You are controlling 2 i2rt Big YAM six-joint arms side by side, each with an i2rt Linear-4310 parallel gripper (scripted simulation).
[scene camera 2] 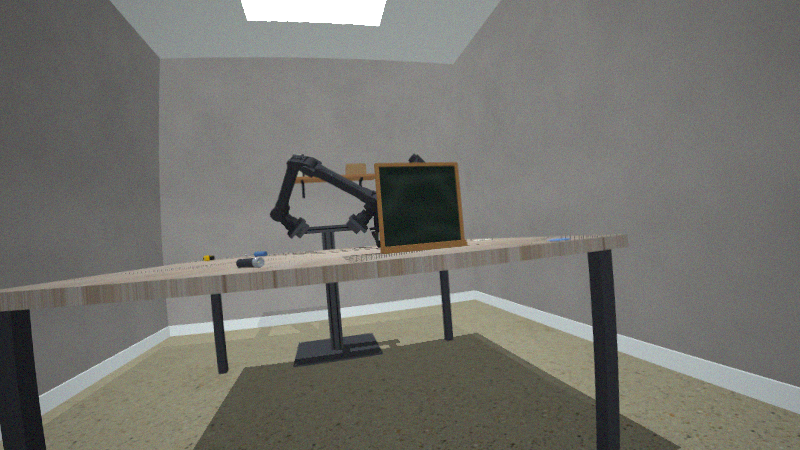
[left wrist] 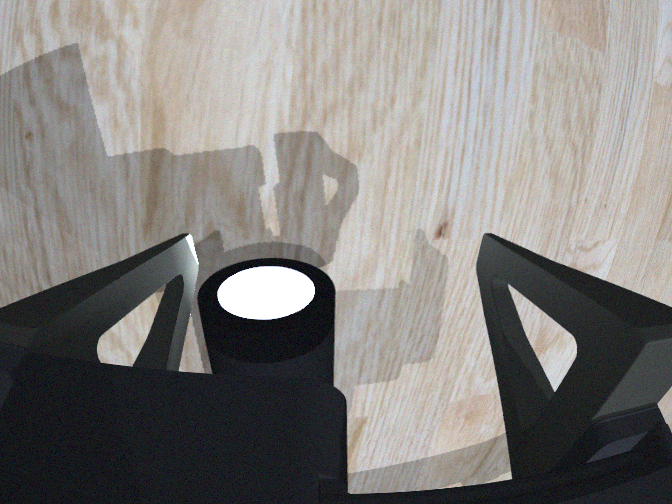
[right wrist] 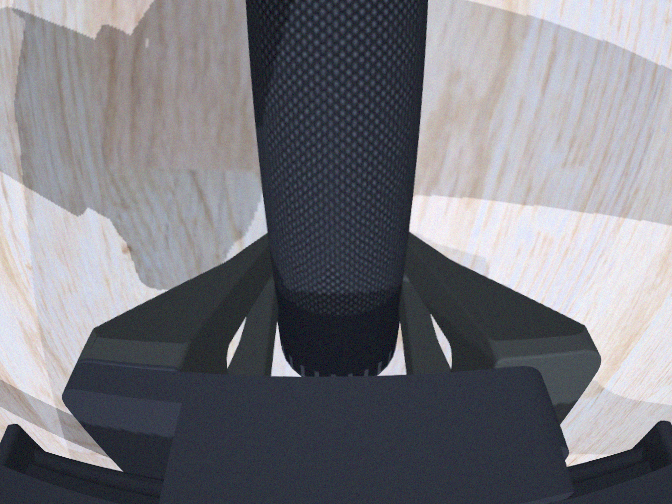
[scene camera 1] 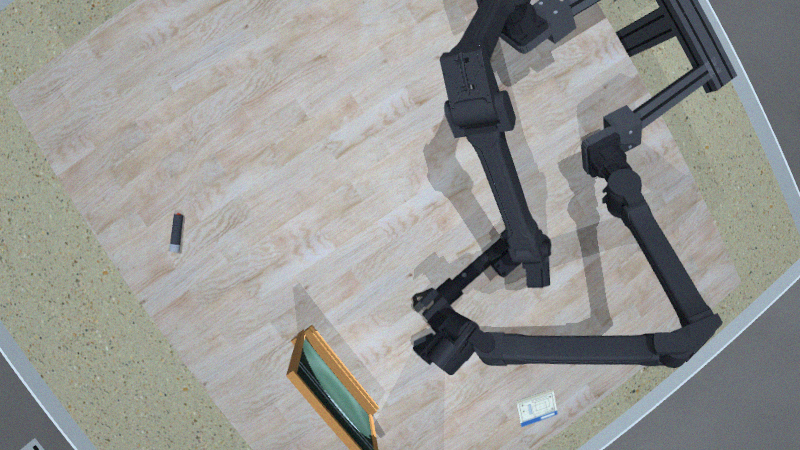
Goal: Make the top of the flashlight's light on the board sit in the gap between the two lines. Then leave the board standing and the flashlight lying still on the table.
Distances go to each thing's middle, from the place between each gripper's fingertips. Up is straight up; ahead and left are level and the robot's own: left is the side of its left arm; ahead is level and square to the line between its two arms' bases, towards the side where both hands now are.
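Black flashlight (scene camera 1: 451,289): 16 cm behind my left hand (scene camera 1: 424,307), 1 cm to the left, 5 cm below. Orange-framed green board (scene camera 2: 419,206): 2 cm to the left of my left hand, 30 cm ahead, 8 cm above.
Orange-framed green board: 600 mm ahead of my right hand, 130 mm above, 30 mm to the left. Black flashlight: my right hand 140 mm short of it, 10 mm below it, 10 mm to the right of it.
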